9 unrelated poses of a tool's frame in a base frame.
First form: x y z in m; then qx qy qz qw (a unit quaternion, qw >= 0).
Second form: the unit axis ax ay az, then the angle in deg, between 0 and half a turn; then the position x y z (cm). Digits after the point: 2 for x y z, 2 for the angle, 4 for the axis.
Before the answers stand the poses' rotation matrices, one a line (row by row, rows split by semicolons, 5 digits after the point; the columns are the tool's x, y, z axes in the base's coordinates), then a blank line. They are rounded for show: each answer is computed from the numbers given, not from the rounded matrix.
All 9 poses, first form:
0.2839 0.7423 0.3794 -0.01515 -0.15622 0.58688 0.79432
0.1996 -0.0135 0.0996 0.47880 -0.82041 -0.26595 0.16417
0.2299 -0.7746 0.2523 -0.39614 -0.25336 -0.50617 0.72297
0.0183 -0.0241 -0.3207 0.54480 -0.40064 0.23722 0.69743
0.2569 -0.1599 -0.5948 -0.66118 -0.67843 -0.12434 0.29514
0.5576 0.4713 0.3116 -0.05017 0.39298 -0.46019 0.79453
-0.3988 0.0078 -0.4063 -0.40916 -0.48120 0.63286 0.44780
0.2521 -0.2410 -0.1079 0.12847 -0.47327 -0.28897 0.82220
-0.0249 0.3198 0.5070 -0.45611 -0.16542 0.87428 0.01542
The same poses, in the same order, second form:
0.26234 -0.92760 -0.26596; 0.93707 0.31069 -0.15930; 0.23039 -0.20743 0.95073
-0.48760 -0.69830 -0.52405; -0.87294 0.40004 0.27917; 0.01470 0.59358 -0.80464
0.35921 0.93261 0.03468; -0.53115 0.17374 0.82927; 0.76736 -0.31630 0.55777
0.56643 -0.76742 -0.30036; -0.10565 0.29384 -0.95000; 0.81731 0.56984 0.08536
0.04854 0.97053 -0.23604; 0.82374 0.09476 0.55900; 0.56489 -0.22157 -0.79486
0.26759 0.69184 0.67064; -0.77070 0.57142 -0.28197; -0.57829 -0.44141 0.68610
-0.26413 -0.17301 -0.94884; 0.96056 -0.13585 -0.24262; -0.08692 -0.97551 0.20207
0.38503 0.35358 -0.85249; -0.59678 0.79998 0.06227; 0.70399 0.48478 0.51902
-0.58345 0.12394 -0.80263; 0.17786 -0.94480 -0.27518; -0.79243 -0.30331 0.52920

-0.0249 -0.2572 0.9660 74.82 28.39 74.23 37.94
0.4854 -0.8317 -0.2696 161.10 19.96 -1.35 9.96
-0.5734 -0.3667 -0.7326 87.40 22.99 -77.46 25.23
0.7602 -0.5590 0.3310 91.56 1.83 -2.41 -32.07
-0.6920 -0.7101 -0.1301 145.67 25.69 -15.99 -59.48
-0.0826 0.6472 -0.7579 74.78 55.76 47.13 31.16
-0.4576 -0.5382 0.7078 126.79 -39.88 0.78 -40.63
0.2257 -0.8315 -0.5077 69.39 25.21 -24.10 -10.79
-0.4562 -0.1654 0.8744 178.23 -2.49 31.98 50.70

